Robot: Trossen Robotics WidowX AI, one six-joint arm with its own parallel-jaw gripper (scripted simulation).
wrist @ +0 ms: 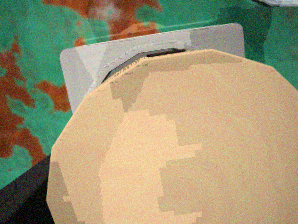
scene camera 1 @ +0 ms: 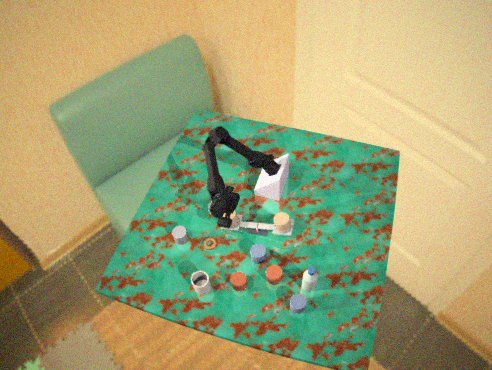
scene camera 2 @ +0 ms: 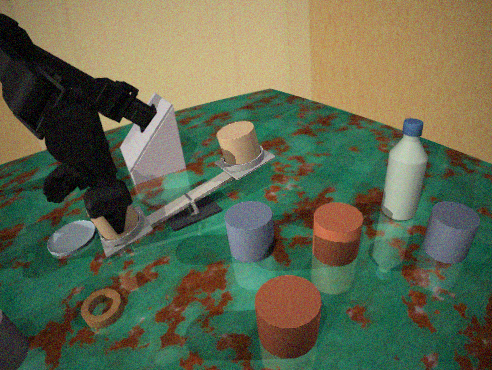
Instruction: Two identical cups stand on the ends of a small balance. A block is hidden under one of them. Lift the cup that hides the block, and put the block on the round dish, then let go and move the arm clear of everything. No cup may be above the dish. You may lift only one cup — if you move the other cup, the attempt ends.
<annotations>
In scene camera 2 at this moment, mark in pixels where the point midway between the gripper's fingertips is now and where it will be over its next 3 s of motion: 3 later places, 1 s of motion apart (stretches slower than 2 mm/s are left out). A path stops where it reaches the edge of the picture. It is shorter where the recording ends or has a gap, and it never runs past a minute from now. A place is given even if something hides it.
My gripper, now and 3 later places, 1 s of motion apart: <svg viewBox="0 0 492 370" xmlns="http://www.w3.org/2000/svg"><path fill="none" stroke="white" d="M116 221L111 206L106 187L96 165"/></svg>
</annotations>
